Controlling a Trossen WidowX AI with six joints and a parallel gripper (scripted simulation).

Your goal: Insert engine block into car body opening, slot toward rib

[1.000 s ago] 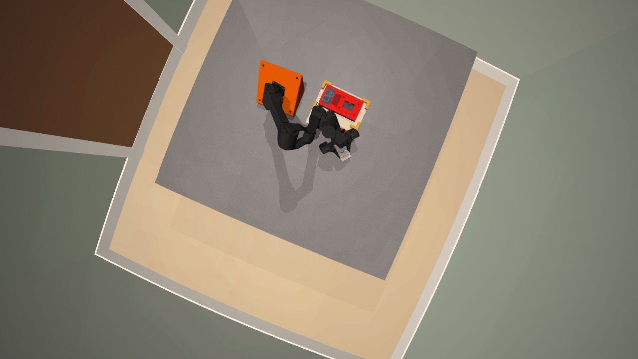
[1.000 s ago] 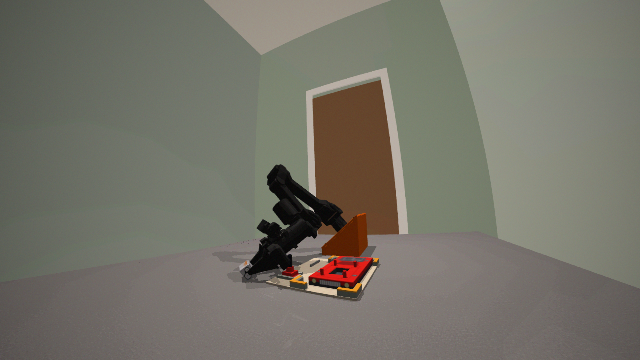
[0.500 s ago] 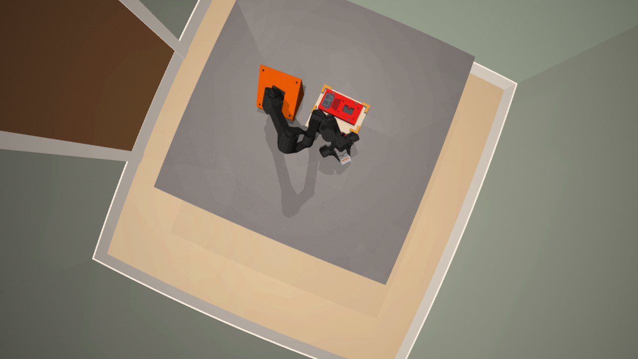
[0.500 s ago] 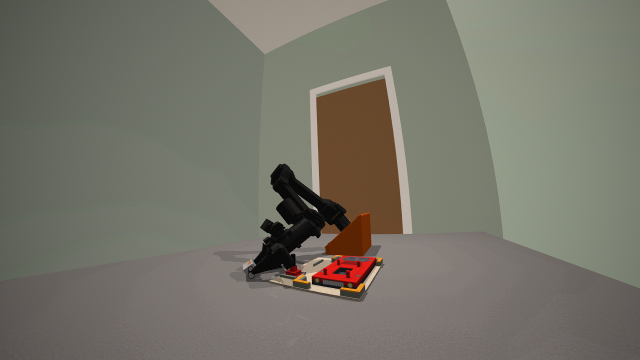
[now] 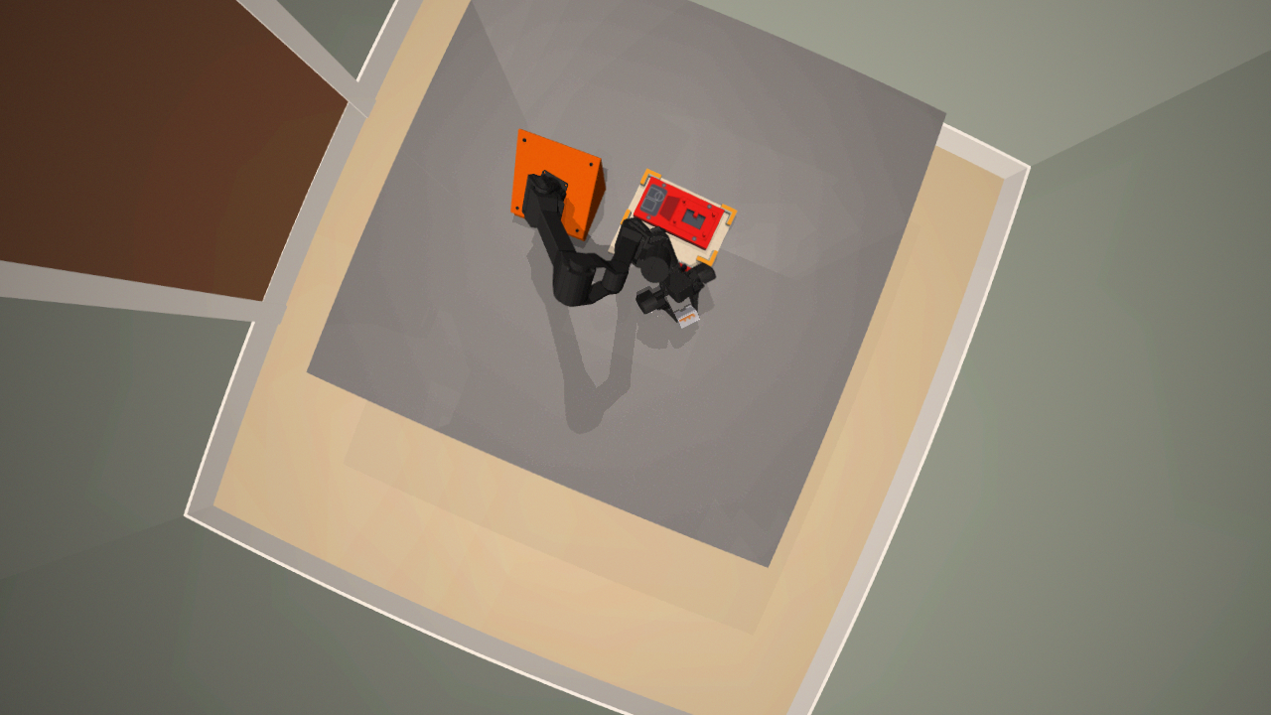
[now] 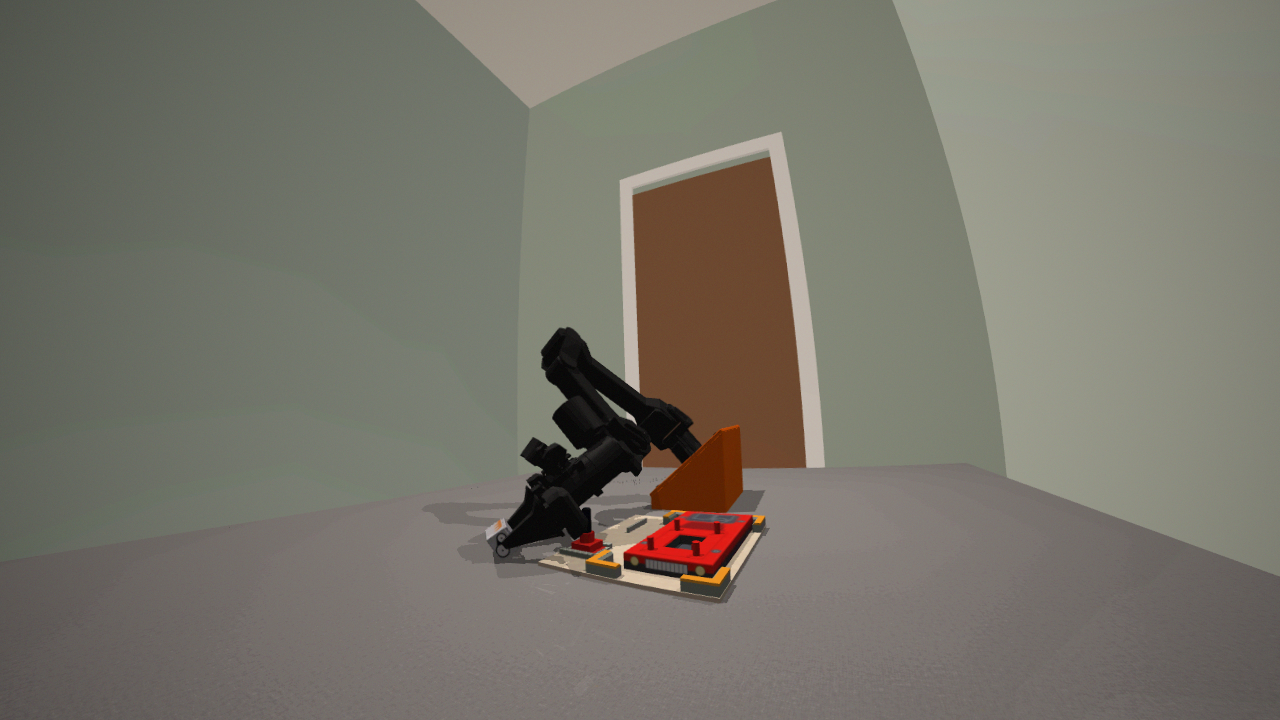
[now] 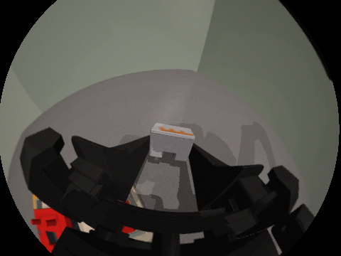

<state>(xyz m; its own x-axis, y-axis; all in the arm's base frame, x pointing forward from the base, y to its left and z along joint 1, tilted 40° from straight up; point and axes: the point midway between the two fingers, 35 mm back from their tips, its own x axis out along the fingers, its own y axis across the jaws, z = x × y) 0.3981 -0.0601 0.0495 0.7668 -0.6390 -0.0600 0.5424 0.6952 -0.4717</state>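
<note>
My gripper tip is right at the engine block.
</note>
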